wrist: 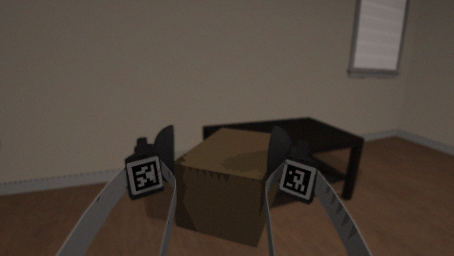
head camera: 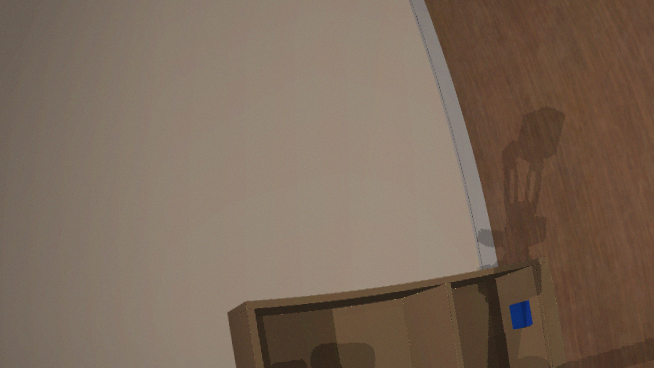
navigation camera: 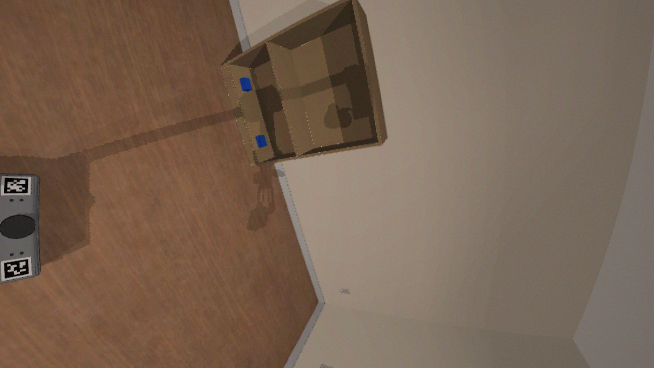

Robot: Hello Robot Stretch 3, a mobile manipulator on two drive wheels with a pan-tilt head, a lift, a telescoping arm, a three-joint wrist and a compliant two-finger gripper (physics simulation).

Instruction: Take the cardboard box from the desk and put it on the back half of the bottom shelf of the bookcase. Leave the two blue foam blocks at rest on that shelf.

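Where they show: gripper, between the fingertips: (wrist: 224,145); robot's base, origin of its link: (navigation camera: 18,224).
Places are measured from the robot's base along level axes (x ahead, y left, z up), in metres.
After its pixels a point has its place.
In the wrist view my gripper (wrist: 224,145) @[y -0.421, x -0.023, z 0.855 m] is shut on the brown cardboard box (wrist: 220,197) @[y -0.379, x -0.021, z 0.836 m], with one finger pad at each side and the box held off the floor. The bookcase (head camera: 450,320) (navigation camera: 382,110) @[y 0.583, x 1.289, z 1.062 m] stands against the wall; in the head camera view part of it shows, at the bottom edge. Two blue foam blocks lie apart on its bottom shelf: one blue block (navigation camera: 245,84) @[y 0.916, x 0.971, z 0.142 m] and another blue block (navigation camera: 261,141) @[y 0.503, x 1.130, z 0.145 m] in the navigation view. One blue block (head camera: 521,315) @[y 0.504, x 1.128, z 0.145 m] shows in the head camera view. The desk does not show.
A low black table (wrist: 280,127) @[y -1.846, x -0.412, z 0.444 m] stands behind the box in the wrist view, near a wall with a window (wrist: 378,35) @[y -2.812, x -1.641, z 1.204 m]. The robot's base (navigation camera: 30,227) @[y -0.005, x 0.029, z 0.176 m] shows at the left of the navigation view. Shadows of the arm and gripper fall on the floor and the bookcase.
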